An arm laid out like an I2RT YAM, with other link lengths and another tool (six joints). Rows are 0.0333 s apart.
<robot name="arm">
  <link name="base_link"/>
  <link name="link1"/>
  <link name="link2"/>
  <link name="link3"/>
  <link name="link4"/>
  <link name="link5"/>
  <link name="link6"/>
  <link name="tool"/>
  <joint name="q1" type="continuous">
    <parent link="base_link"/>
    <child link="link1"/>
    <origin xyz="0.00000 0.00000 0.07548" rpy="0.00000 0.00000 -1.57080"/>
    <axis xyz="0 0 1"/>
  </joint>
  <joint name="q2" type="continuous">
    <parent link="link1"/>
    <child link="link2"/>
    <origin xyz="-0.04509 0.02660 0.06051" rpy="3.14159 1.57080 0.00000"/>
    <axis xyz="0 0 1"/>
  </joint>
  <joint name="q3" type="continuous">
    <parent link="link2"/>
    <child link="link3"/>
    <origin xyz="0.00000 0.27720 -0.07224" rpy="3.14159 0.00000 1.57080"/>
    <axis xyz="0 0 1"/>
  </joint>
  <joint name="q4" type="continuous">
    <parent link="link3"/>
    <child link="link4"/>
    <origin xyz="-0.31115 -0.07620 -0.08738" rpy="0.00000 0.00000 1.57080"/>
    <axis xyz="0 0 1"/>
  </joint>
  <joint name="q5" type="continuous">
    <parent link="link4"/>
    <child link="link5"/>
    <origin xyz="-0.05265 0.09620 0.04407" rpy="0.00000 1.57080 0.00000"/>
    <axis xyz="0 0 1"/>
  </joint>
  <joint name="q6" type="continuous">
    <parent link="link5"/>
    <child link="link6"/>
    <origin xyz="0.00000 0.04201 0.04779" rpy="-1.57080 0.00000 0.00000"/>
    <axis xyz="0 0 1"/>
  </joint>
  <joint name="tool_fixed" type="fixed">
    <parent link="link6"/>
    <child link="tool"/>
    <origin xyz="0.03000 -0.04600 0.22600" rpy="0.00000 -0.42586 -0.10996"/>
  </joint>
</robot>
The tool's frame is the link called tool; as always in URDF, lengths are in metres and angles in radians. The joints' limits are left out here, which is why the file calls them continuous.
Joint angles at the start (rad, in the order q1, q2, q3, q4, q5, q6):
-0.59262, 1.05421, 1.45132, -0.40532, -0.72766, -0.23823
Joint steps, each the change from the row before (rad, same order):
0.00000, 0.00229, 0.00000, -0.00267, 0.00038, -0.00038
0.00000, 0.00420, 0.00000, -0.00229, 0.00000, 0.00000
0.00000, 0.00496, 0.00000, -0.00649, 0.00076, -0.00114
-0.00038, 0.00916, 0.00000, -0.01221, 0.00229, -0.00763
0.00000, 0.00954, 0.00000, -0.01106, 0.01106, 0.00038
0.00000, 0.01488, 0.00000, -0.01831, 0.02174, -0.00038
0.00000, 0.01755, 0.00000, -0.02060, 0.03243, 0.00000
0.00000, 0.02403, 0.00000, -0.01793, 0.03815, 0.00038
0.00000, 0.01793, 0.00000, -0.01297, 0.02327, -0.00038
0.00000, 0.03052, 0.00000, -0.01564, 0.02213, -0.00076
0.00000, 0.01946, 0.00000, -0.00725, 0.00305, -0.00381
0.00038, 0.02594, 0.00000, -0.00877, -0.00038, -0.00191
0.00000, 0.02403, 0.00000, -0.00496, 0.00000, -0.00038
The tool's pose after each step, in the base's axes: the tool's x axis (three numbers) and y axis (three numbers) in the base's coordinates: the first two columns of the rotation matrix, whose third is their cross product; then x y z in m. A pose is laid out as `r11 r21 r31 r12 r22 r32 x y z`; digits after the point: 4 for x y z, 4 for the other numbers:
0.2911 0.9059 -0.3076 -0.0356 0.3315 0.9428 0.4743 -0.0686 0.5167
0.2894 0.9070 -0.3059 -0.0305 0.3281 0.9441 0.4755 -0.0694 0.5143
0.2872 0.9084 -0.3038 -0.0214 0.3232 0.9461 0.4768 -0.0705 0.5104
0.2844 0.9090 -0.3047 -0.0048 0.3191 0.9477 0.4792 -0.0732 0.5031
0.2891 0.9093 -0.2994 0.0153 0.3083 0.9512 0.4820 -0.0776 0.4959
0.3003 0.9078 -0.2928 0.0491 0.2918 0.9552 0.4863 -0.0856 0.4840
0.3196 0.9030 -0.2870 0.0906 0.2724 0.9579 0.4911 -0.0966 0.4699
0.3426 0.8959 -0.2830 0.1372 0.2503 0.9584 0.4972 -0.1101 0.4530
0.3550 0.8916 -0.2812 0.1697 0.2343 0.9572 0.5011 -0.1186 0.4404
0.3625 0.8897 -0.2775 0.2138 0.2105 0.9539 0.5073 -0.1285 0.4209
0.3580 0.8919 -0.2763 0.2358 0.2000 0.9510 0.5110 -0.1320 0.4095
0.3491 0.8971 -0.2707 0.2628 0.1835 0.9472 0.5158 -0.1350 0.3947
0.3425 0.9014 -0.2648 0.2856 0.1686 0.9434 0.5202 -0.1380 0.3818

